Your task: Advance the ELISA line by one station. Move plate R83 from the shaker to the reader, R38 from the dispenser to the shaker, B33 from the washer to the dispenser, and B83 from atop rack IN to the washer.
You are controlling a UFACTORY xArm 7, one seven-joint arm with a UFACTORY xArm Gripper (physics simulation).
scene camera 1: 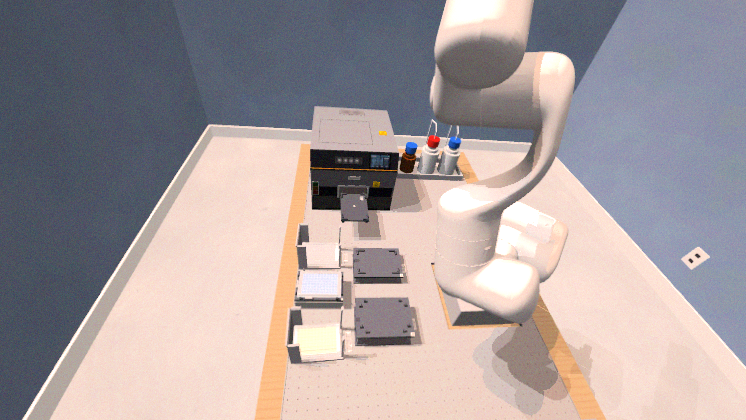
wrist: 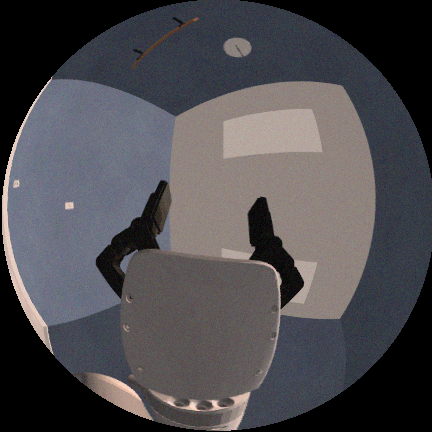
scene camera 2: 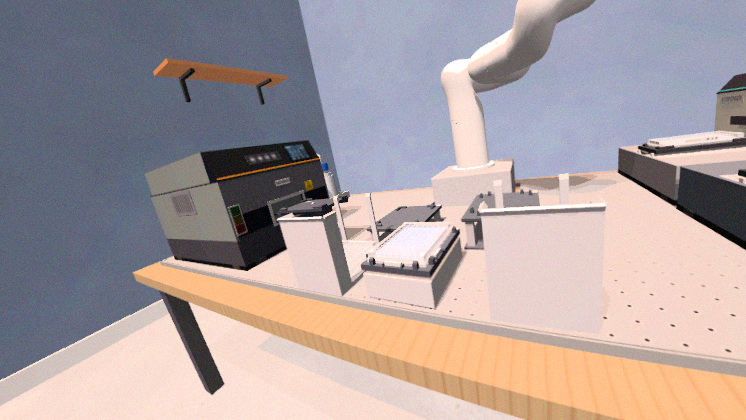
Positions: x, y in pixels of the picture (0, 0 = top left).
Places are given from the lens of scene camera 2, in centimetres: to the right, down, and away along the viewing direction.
instrument deck (scene camera 2: 694, 181): 52, -5, 38
